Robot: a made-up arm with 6 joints.
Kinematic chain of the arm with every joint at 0, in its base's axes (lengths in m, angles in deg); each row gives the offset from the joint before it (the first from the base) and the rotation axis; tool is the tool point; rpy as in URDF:
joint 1: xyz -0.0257 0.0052 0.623 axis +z
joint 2: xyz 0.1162 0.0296 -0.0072 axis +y
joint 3: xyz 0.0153 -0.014 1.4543 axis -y
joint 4: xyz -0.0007 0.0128 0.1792 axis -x
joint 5: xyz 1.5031 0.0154 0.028 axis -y
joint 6: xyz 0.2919 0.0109 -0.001 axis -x
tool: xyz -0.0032 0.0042 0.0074 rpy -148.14 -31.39 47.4
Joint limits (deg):
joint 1: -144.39..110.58
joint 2: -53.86..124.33
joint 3: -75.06..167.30
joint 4: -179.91..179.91
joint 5: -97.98..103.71
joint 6: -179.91..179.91
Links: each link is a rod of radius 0.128 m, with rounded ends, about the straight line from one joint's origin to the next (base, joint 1, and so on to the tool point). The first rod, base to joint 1, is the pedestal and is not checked.
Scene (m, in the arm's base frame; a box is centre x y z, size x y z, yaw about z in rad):
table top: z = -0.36
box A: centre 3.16 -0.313 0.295 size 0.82 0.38 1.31 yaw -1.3
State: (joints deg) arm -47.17 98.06 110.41 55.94 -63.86 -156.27
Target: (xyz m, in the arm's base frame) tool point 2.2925 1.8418 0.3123
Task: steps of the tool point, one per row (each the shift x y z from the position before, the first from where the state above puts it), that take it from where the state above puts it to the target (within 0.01 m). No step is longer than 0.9 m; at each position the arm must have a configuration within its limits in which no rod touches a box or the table.
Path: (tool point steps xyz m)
1: 0.2788 0.5040 0.5287
2: 0.0840 0.5816 0.4727
3: -0.1238 0.5834 0.3985
4: -0.3153 0.5078 0.3047
5: 0.4386 0.4031 -0.4281
6: 0.2307 0.5462 -0.5244
7: -0.0217 0.5900 -0.5902
8: -0.2701 0.5235 -0.6249

